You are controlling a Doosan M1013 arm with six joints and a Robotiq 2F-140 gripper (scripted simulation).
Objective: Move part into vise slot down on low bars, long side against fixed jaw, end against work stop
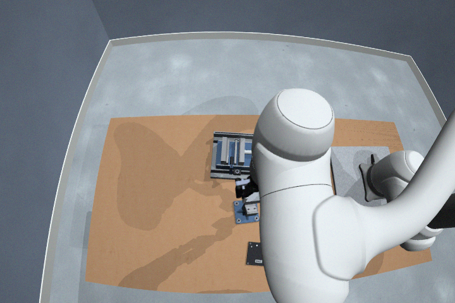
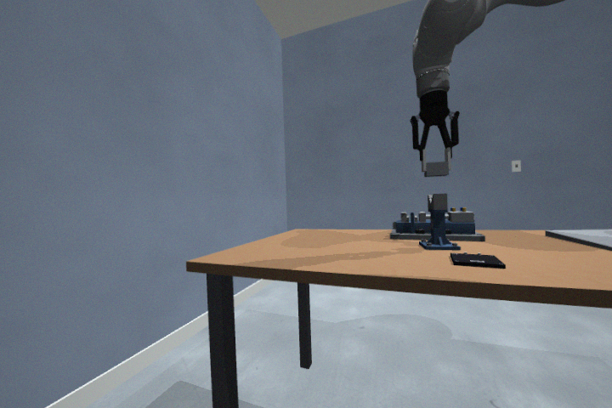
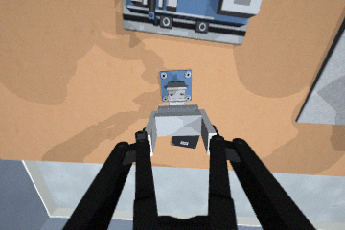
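My gripper is now 10 mm to the left of the part and 30 mm above it. The rest, counted from my hand: cylinder rod 40 mm behind, 210 mm to the right, 180 mm below; work stop 60 mm ahead, 170 mm to the right, 170 mm below; V-block post 200 mm below.
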